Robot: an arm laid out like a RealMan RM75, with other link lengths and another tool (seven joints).
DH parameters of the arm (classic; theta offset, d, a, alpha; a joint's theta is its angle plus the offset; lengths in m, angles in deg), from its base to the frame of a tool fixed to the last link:
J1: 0 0.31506 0 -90
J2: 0 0 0 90
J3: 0 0.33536 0 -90
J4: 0 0 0 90
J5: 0 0.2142 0 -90
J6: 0 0 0 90
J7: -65 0.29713 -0.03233 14.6
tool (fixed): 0 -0.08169 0 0
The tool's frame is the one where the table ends.
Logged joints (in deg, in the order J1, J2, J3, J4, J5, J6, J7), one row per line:
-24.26 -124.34 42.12 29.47 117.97 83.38 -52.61
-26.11 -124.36 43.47 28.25 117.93 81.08 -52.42
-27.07 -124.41 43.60 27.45 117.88 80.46 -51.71
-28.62 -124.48 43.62 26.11 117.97 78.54 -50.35
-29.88 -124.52 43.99 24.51 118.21 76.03 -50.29
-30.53 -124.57 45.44 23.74 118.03 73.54 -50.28
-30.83 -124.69 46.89 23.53 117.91 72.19 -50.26
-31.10 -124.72 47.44 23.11 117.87 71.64 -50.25
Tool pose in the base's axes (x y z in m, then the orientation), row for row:
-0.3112 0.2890 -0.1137 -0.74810 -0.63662 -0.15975 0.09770
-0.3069 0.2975 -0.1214 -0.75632 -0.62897 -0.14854 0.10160
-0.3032 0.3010 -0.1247 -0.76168 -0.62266 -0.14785 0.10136
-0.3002 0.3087 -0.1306 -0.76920 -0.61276 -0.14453 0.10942
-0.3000 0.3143 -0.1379 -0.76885 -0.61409 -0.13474 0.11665
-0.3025 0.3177 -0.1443 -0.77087 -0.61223 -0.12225 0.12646
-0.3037 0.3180 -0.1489 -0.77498 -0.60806 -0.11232 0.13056
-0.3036 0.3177 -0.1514 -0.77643 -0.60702 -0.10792 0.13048
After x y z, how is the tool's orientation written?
As a quaternion, x y z w.
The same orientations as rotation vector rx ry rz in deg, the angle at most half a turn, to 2 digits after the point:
-126.88 -107.97 -27.09
-127.98 -106.43 -25.13
-128.90 -105.38 -25.02
-129.57 -103.22 -24.35
-128.97 -103.01 -22.60
-128.59 -102.13 -20.39
-128.97 -101.19 -18.69
-129.22 -101.03 -17.96

